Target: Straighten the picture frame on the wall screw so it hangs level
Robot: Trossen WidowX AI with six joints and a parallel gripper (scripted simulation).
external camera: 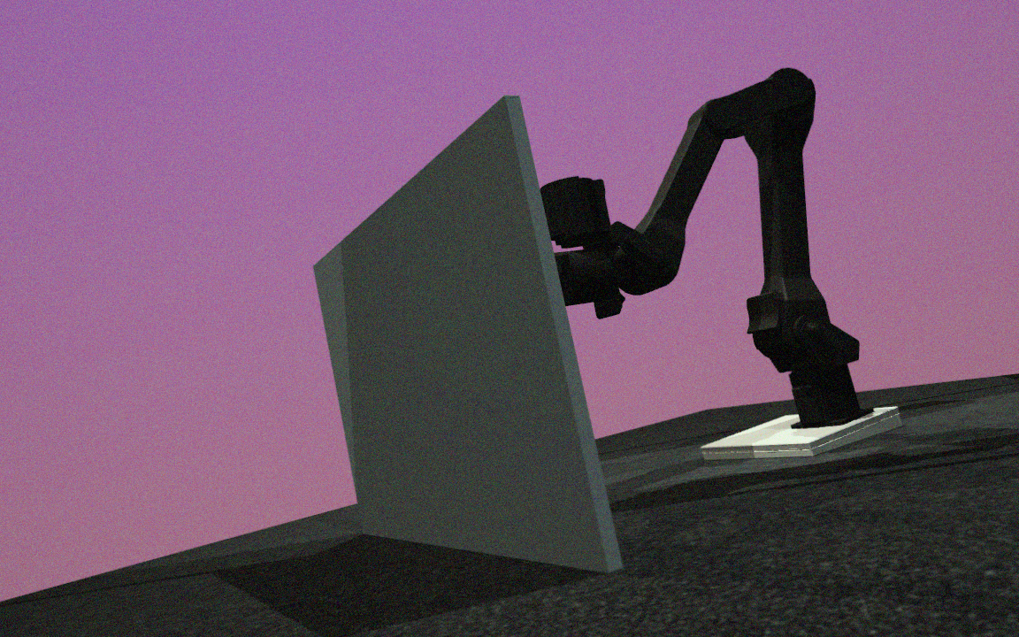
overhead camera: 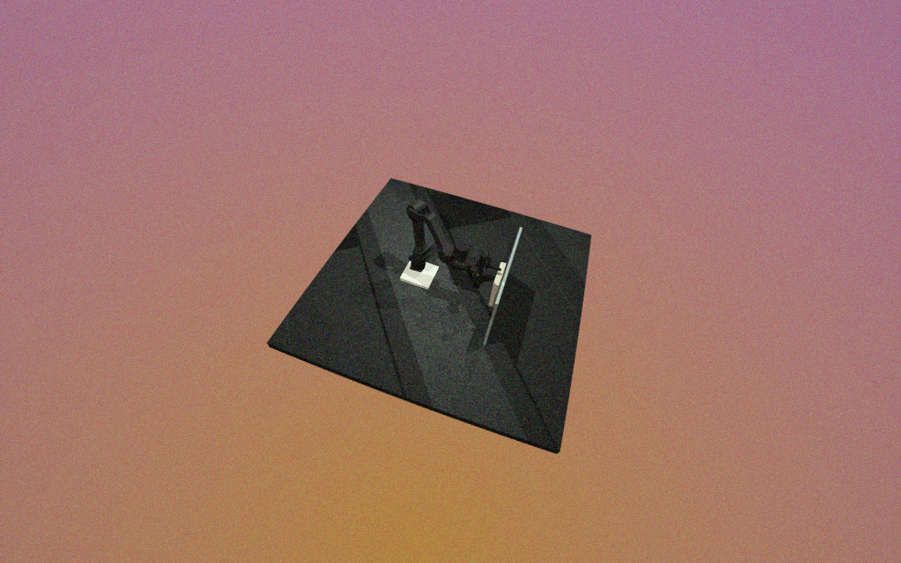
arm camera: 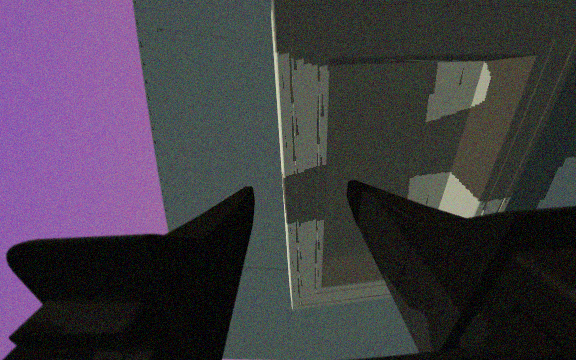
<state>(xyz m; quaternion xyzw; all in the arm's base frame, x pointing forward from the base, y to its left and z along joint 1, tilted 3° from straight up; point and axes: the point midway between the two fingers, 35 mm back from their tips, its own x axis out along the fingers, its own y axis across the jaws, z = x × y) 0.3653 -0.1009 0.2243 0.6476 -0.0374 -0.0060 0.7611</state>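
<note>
My gripper tip is now 50 mm above the picture frame, 10 mm to the left of it and 10 mm short of it. The rest, counted from my gripper tip: wall panel: 70 mm below, 20 mm ahead, 10 mm to the left.
</note>
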